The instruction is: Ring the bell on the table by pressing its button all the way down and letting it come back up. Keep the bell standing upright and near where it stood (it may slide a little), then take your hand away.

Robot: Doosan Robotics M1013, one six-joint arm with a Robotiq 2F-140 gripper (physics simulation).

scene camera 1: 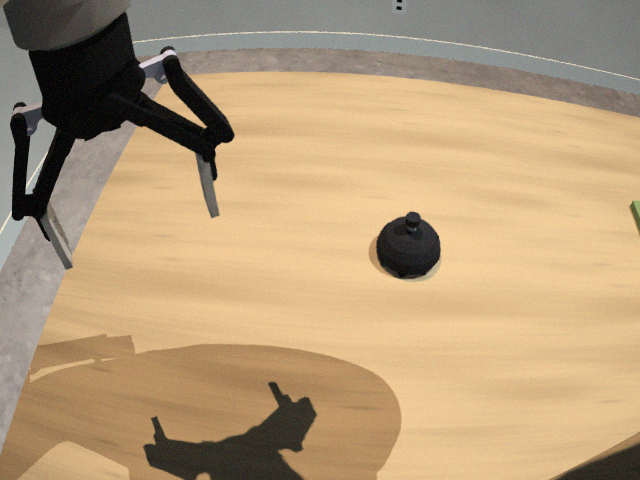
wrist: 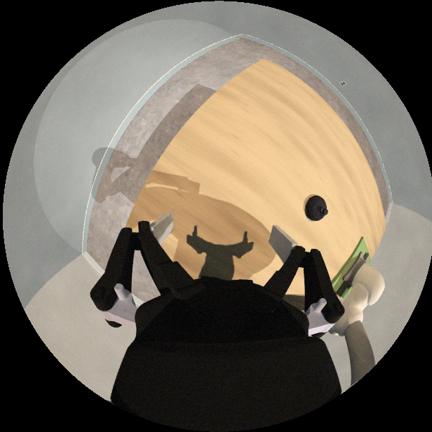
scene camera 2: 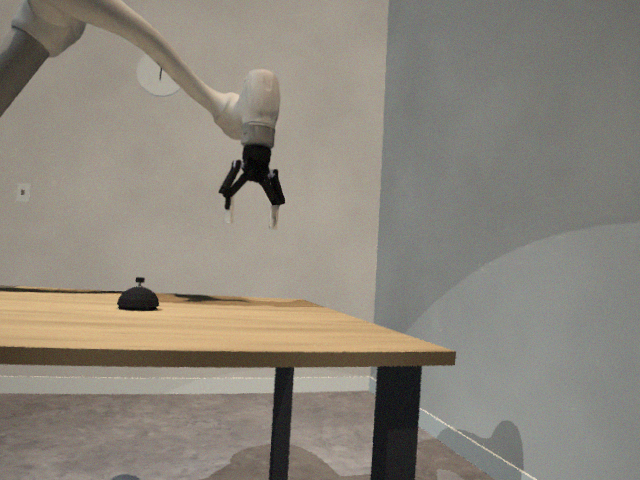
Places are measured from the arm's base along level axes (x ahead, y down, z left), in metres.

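Where they show: gripper, fingertip midpoint: point(scene camera 1: 136, 233) point(scene camera 2: 251, 226).
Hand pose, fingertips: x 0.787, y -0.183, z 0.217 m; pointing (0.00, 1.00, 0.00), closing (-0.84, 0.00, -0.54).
Note:
Each offset is from my fingertips to the top centre of the thing. Level surfaces: height alone.
A black domed bell @(dx -0.239, dy +0.143, dz -0.193 m) point(scene camera 1: 408, 250) point(scene camera 2: 138, 299) point(wrist: 315, 208) stands upright on the wooden table @(dy +0.209 m) point(scene camera 1: 310, 155) point(scene camera 2: 310, 335) point(wrist: 240, 125). Its small button @(dx -0.239, dy +0.143, dz -0.193 m) point(scene camera 1: 412, 219) point(scene camera 2: 140, 280) point(wrist: 324, 211) sticks up from the top of the dome. My gripper point(scene camera 1: 138, 240) point(scene camera 2: 251, 223) point(wrist: 222, 227) is wide open with nothing between its fingers. It points down, high above the table, and is well apart from the bell: to the left of it in scene camera 1, and to the right of it and higher in scene camera 2.
A green flat piece point(scene camera 1: 636, 215) point(wrist: 364, 250) lies at the table's far side, near the arm's base point(wrist: 355, 287) in the wrist view. Shadows of the arm and gripper fall on the table. Table edges and dark legs point(scene camera 2: 395, 423) show in scene camera 2.

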